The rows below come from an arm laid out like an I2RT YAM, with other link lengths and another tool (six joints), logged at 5 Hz.
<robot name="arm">
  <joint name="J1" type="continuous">
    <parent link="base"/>
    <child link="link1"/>
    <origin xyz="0 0 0.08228" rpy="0 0 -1.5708"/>
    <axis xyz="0 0 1"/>
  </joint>
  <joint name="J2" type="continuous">
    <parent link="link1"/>
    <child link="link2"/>
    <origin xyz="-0.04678 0.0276 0.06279" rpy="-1.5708 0 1.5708"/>
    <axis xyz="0 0 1"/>
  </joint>
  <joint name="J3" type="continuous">
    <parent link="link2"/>
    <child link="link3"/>
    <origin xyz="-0.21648 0 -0.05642" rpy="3.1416 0 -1.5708"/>
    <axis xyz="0 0 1"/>
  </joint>
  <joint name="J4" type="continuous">
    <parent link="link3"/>
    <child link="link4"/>
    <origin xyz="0.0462 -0.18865 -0.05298" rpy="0 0 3.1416"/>
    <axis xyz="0 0 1"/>
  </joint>
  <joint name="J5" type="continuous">
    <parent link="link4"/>
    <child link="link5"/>
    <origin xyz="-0.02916 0.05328 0.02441" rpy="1.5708 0 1.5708"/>
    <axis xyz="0 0 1"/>
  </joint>
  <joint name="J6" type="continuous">
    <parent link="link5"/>
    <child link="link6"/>
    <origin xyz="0.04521 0 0.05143" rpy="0 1.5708 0"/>
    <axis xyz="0 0 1"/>
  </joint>
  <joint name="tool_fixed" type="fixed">
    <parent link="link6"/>
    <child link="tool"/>
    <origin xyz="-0.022 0.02 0.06" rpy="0 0.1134 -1.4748"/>
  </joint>
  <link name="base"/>
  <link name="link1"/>
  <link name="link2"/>
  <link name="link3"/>
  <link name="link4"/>
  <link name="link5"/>
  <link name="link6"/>
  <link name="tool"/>
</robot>
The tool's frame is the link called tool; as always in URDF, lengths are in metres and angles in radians. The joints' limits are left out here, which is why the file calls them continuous.
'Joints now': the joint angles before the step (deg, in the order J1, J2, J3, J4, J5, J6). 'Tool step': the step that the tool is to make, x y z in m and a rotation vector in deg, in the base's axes. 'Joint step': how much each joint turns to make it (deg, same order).
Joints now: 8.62 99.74 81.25 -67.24 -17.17 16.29
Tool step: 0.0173 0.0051 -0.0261 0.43 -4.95 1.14
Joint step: 0.77 2.07 -4.48 11.37 0.30 -0.43
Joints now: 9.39 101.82 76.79 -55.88 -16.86 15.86
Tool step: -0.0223 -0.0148 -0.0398 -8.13 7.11 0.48
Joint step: 0.48 3.40 -9.20 4.08 6.80 -0.59
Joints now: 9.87 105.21 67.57 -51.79 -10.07 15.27
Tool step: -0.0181 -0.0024 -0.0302 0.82 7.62 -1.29
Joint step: -0.93 5.31 -5.41 3.38 -2.07 0.25
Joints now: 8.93 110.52 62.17 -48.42 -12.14 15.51
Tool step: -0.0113 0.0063 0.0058 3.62 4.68 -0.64
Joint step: 0.00 0.11 0.04 -4.00 -4.35 -0.03
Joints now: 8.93 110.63 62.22 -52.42 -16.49 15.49
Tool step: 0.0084 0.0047 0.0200 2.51 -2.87 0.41
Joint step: 0.03 -3.04 3.73 -3.76 -1.95 -0.73
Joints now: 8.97 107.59 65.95 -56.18 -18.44 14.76
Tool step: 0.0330 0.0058 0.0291 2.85 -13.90 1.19
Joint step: 0.00 -5.22 6.33 2.22 -0.63 -1.27
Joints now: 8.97 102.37 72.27 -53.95 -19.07 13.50
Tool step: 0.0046 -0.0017 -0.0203 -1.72 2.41 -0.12
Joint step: 0.00 4.79 -0.48 2.62 1.33 0.02
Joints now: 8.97 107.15 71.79 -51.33 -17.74 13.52
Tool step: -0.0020 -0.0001 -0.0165 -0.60 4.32 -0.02
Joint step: 0.01 4.59 0.01 0.23 -0.08 0.04
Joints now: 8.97 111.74 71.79 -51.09 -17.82 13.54
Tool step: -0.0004 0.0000 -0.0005 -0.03 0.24 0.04
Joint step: 0.02 0.15 -0.01 -0.08 -0.01 -0.03
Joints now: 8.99 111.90 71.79 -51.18 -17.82 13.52
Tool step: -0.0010 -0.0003 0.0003 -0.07 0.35 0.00
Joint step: -0.03 -0.01 -0.03 -0.35 0.02 -0.03
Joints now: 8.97 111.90 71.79 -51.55 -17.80 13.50
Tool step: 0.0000 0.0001 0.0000 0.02 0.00 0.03
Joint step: 0.02 0.01 0.01 0.00 -0.02 -0.01
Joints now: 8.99 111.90 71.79 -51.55 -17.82 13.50
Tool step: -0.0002 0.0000 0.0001 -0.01 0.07 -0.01
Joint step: 0.01 -0.01 0.00 -0.07 0.00 0.02
